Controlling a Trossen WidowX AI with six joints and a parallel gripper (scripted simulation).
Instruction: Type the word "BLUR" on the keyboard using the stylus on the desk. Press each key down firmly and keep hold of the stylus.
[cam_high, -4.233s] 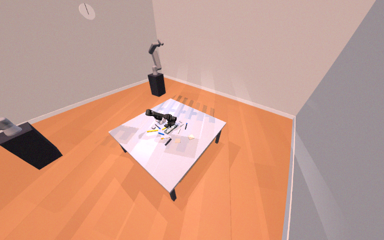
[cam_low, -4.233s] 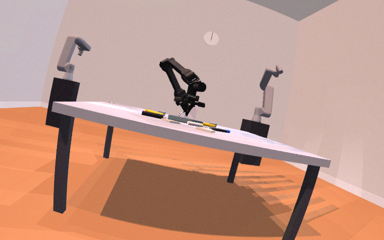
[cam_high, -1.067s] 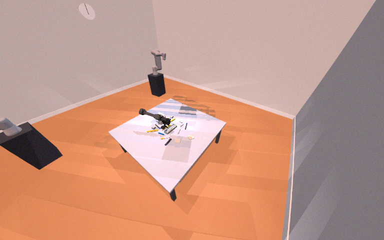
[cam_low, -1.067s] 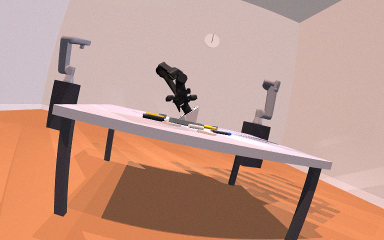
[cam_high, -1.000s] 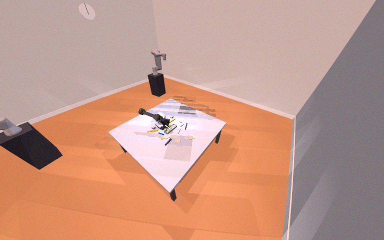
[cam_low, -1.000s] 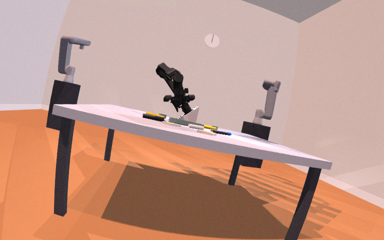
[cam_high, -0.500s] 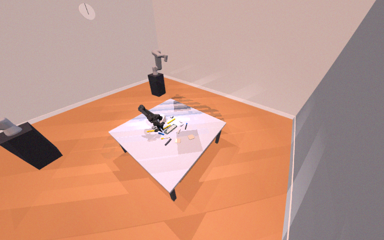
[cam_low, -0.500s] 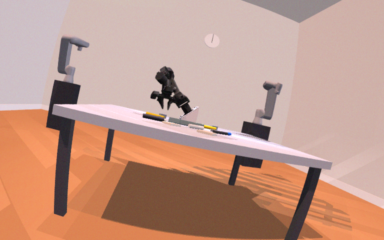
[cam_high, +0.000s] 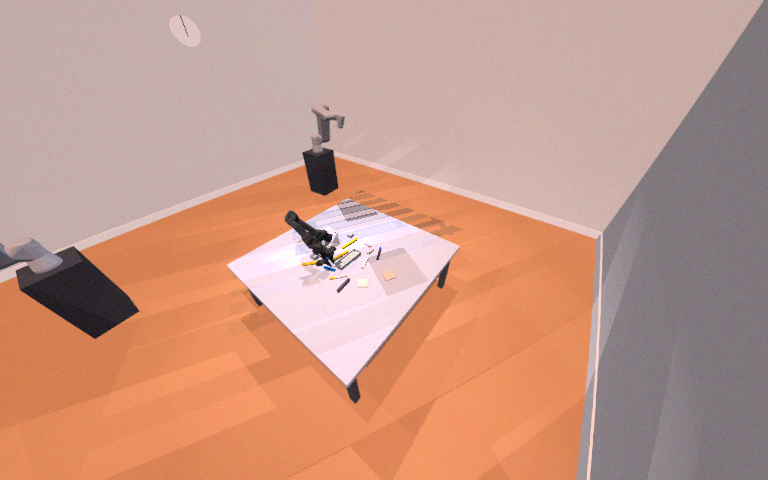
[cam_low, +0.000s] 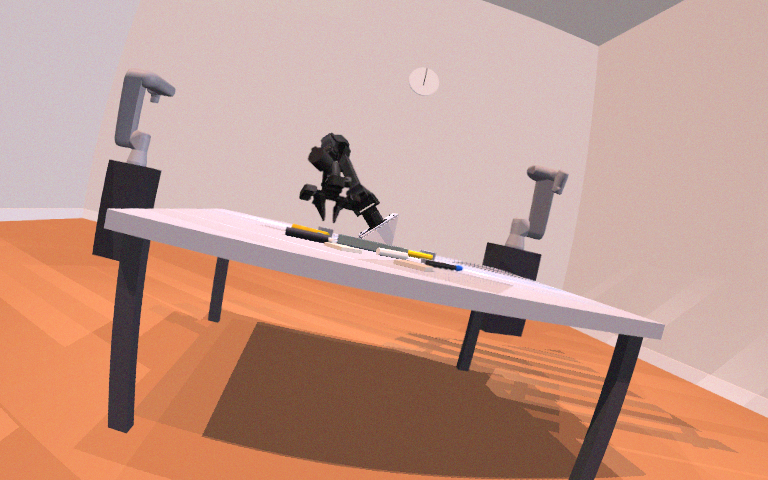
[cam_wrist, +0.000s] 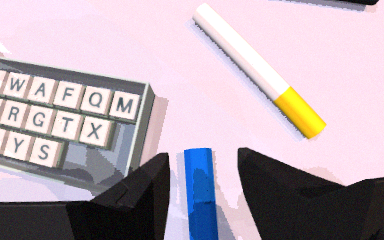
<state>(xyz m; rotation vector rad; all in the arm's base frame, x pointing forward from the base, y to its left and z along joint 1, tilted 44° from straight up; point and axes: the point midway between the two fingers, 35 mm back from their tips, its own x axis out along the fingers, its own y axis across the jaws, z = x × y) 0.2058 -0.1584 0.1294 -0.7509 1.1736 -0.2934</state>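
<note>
My gripper tip is 7 cm past the blue stylus, 5 cm above it and 1 cm to the left of it.
</note>
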